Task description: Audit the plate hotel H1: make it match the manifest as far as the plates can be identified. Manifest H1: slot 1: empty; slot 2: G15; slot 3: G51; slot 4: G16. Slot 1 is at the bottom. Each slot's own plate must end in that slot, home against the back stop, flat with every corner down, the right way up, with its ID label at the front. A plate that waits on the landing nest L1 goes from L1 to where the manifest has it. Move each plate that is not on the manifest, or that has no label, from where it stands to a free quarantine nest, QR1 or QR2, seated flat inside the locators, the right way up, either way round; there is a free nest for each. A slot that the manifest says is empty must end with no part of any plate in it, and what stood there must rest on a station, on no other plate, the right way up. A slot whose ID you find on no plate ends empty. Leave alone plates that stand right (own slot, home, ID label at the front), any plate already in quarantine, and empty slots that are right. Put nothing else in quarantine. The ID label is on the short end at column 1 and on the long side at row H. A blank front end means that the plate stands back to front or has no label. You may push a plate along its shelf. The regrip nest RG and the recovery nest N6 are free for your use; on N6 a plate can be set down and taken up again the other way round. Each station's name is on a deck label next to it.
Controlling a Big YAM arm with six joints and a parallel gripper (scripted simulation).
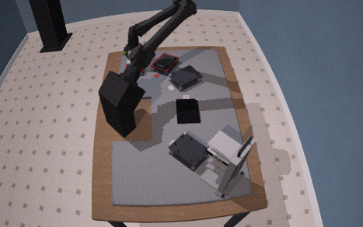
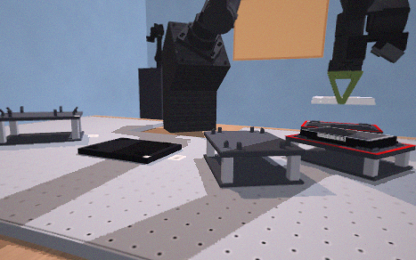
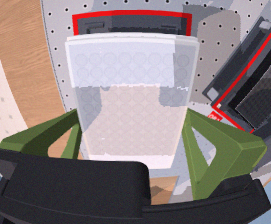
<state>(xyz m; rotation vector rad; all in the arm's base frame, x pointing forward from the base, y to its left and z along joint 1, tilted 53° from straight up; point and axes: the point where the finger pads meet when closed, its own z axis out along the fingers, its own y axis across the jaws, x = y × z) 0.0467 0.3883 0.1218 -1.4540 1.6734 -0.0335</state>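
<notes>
The red-edged quarantine nest lies 70 mm below my hand. Round my hand: flat black pad 360 mm ahead, 340 mm to the right, 100 mm below; h1 deck label 540 mm ahead, 610 mm to the right, 100 mm below; dark plate 200 mm ahead, 30 mm to the left, 60 mm below.
</notes>
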